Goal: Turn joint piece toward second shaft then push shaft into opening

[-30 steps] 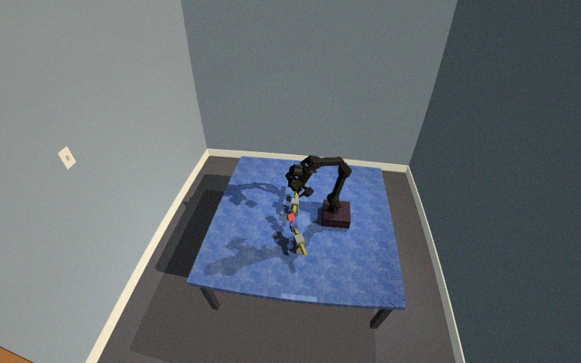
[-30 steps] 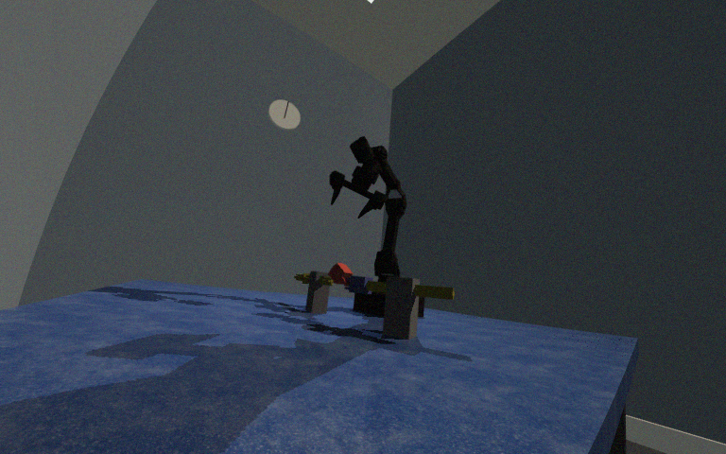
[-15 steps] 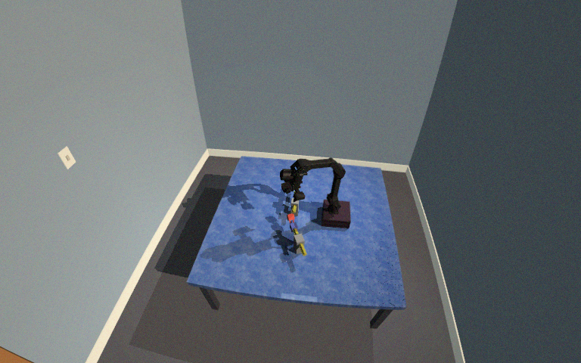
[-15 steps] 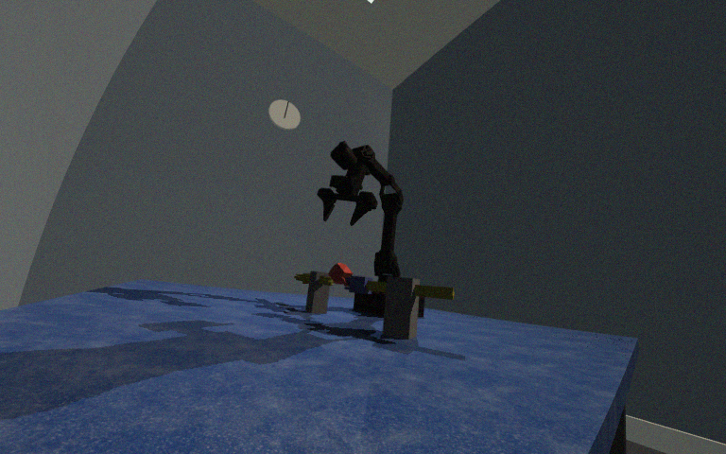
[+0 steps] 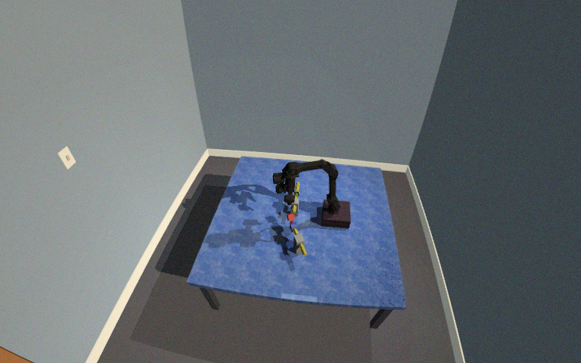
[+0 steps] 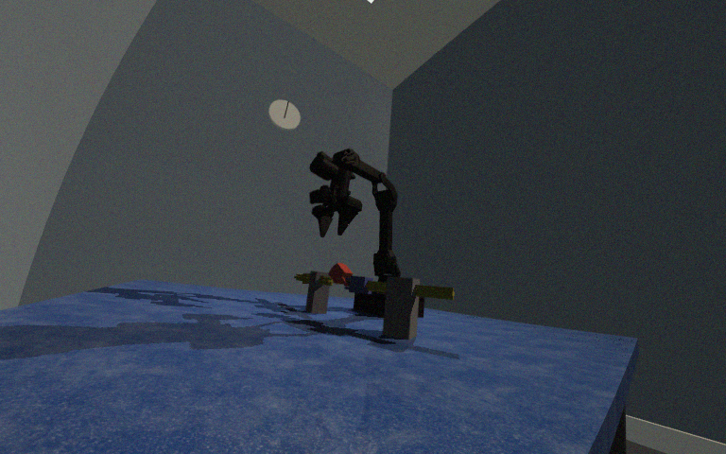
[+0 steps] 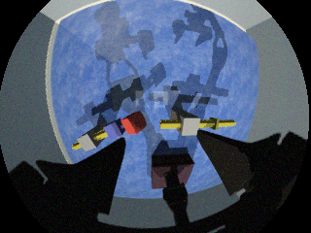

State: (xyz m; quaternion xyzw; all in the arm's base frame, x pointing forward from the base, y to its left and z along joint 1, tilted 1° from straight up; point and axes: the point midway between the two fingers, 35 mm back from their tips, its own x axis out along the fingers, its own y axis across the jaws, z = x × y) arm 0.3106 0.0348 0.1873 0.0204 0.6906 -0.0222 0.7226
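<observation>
Now: the red joint piece 11 cm below my gripper tip, 6 cm to the left of it and 1 cm behind it.
</observation>
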